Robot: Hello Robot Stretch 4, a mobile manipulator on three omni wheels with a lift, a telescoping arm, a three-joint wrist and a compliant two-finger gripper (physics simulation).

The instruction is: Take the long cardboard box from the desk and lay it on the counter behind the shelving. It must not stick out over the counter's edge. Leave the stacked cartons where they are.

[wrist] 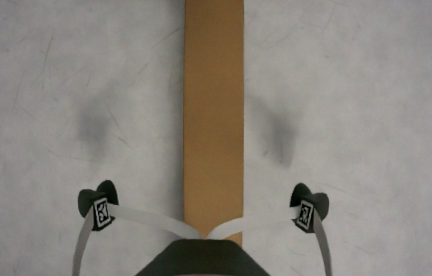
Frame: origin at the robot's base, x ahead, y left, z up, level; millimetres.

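Where they show: hand, tool point: (204, 202).
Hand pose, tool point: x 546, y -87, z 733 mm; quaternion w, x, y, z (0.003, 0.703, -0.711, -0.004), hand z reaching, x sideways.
After its pixels a point has its place.
The long cardboard box (214, 110) {x 624, y -95, z 743 mm} is brown and runs up and down the middle of the wrist view. Its far end runs out of the top of the view, and its near end is hidden behind the gripper's body. My gripper (203, 204) {x 546, y -87, z 733 mm} is open, with one dark fingertip to the left of the box and one to the right, both well apart from its sides. The fingers seem to be above the box, not touching it. The stacked cartons and the counter do not show in this view.
The pale grey, lightly scratched desk top (360, 100) {x 643, y -252, z 693 mm} spreads out on both sides of the box. Soft shadows fall on it to the left and right of the box.
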